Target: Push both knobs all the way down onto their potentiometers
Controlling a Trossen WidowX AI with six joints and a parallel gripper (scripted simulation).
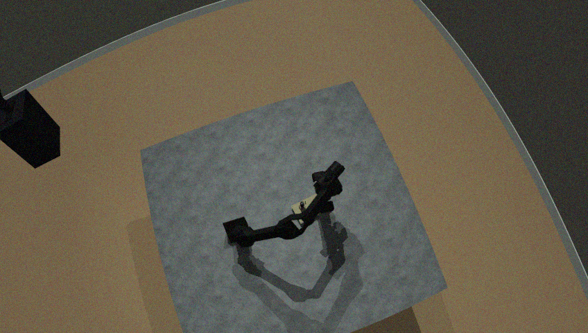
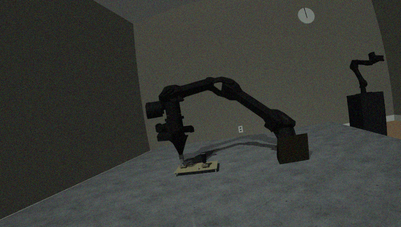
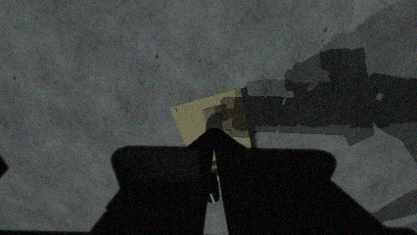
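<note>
Right now my gripper tip is 1 cm above the light grey knob. From my gripper tip the other things lie so: dark knob (9 cm behind, 2 cm to the left, 2 cm below).
</note>
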